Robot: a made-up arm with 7 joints. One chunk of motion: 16 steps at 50 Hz.
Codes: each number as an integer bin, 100 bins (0 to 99) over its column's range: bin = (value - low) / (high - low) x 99, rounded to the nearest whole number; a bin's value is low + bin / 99 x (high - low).
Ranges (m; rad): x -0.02..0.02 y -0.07..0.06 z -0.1..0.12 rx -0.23..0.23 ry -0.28..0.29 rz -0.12..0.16
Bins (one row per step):
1: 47 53 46 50 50 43
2: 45 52 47 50 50 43
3: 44 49 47 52 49 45
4: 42 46 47 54 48 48
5: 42 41 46 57 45 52
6: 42 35 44 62 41 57
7: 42 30 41 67 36 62
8: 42 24 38 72 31 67
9: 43 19 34 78 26 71
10: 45 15 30 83 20 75
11: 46 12 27 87 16 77
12: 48 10 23 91 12 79
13: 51 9 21 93 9 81
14: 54 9 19 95 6 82
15: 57 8 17 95 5 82
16: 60 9 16 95 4 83
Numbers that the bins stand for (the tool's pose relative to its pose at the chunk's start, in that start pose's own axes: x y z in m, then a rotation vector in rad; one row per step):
1: -0.0010 -0.0004 0.0022 0.0023 0.0079 0.0016
2: -0.0018 -0.0017 0.0044 0.0023 0.0079 0.0016
3: -0.0022 -0.0057 0.0044 0.0116 0.0021 0.0073
4: -0.0030 -0.0096 0.0044 0.0209 -0.0036 0.0158
5: -0.0030 -0.0162 0.0022 0.0348 -0.0209 0.0271
6: -0.0030 -0.0240 -0.0022 0.0581 -0.0439 0.0412
7: -0.0030 -0.0306 -0.0089 0.0813 -0.0727 0.0554
8: -0.0030 -0.0385 -0.0156 0.1045 -0.1015 0.0695
9: -0.0026 -0.0451 -0.0244 0.1324 -0.1303 0.0808
10: -0.0018 -0.0503 -0.0333 0.1557 -0.1648 0.0921
11: -0.0014 -0.0542 -0.0400 0.1742 -0.1879 0.0978
12: -0.0006 -0.0569 -0.0489 0.1928 -0.2109 0.1034
13: 0.0006 -0.0582 -0.0533 0.2021 -0.2282 0.1091
14: 0.0018 -0.0582 -0.0578 0.2114 -0.2455 0.1119
15: 0.0030 -0.0595 -0.0622 0.2114 -0.2512 0.1119
16: 0.0042 -0.0582 -0.0644 0.2114 -0.2570 0.1147

